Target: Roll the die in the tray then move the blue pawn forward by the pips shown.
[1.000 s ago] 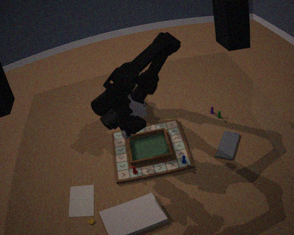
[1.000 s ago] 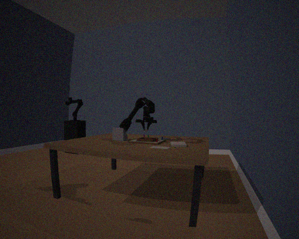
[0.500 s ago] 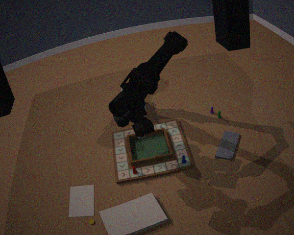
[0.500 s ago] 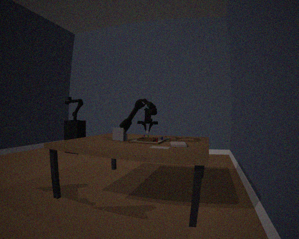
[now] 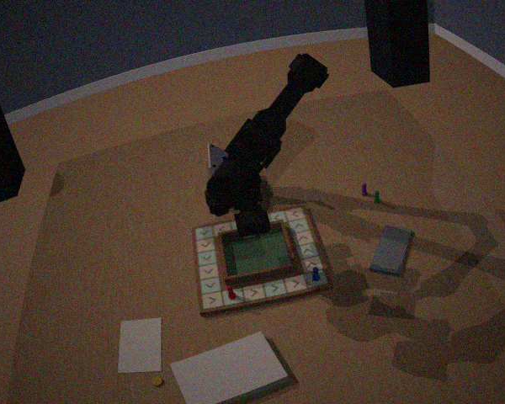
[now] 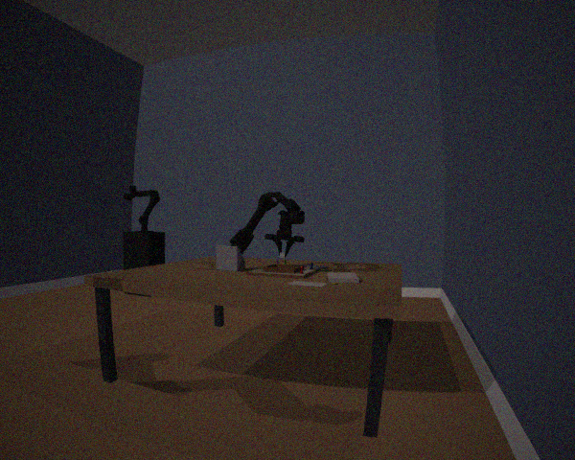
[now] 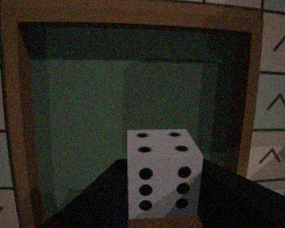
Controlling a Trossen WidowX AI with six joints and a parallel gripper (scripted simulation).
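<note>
Right now my gripper tip is 13 cm short of the blue pawn, 10 cm to the right of it and 6 cm above it. From my gripper tip the other things lie so: red pawn: 11 cm ahead, 8 cm to the right, 6 cm below; then green tray: 8 cm below; then white die: right at my gripper tip.
</note>
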